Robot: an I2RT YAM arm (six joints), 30 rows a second.
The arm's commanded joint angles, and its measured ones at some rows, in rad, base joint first. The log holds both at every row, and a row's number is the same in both.
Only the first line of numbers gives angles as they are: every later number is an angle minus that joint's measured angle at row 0.
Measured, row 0:
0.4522 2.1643 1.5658 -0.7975 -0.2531 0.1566
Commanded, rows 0 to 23:
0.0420 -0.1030 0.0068 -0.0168 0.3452 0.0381
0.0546 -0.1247 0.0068 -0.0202 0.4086 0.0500
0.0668 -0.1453 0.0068 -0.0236 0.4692 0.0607
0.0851 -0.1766 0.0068 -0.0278 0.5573 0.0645
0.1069 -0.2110 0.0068 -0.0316 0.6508 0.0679
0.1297 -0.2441 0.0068 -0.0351 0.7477 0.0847
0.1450 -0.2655 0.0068 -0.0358 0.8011 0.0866
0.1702 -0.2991 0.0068 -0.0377 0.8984 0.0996
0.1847 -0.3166 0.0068 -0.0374 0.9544 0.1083
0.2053 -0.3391 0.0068 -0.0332 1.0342 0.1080
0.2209 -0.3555 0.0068 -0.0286 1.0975 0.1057
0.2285 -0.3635 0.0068 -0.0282 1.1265 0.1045
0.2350 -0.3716 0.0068 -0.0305 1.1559 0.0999
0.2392 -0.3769 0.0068 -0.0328 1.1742 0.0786
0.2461 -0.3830 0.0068 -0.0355 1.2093 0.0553
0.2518 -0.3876 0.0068 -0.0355 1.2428 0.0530
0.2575 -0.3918 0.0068 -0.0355 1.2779 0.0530
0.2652 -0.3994 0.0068 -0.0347 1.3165 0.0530
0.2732 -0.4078 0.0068 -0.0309 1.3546 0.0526
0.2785 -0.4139 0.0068 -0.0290 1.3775 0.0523
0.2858 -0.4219 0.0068 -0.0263 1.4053 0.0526
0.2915 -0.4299 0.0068 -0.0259 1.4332 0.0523
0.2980 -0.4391 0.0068 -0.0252 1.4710 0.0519
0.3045 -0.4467 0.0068 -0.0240 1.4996 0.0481
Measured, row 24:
0.2873 -0.3899 0.0000 -0.0320 1.3439 0.0545
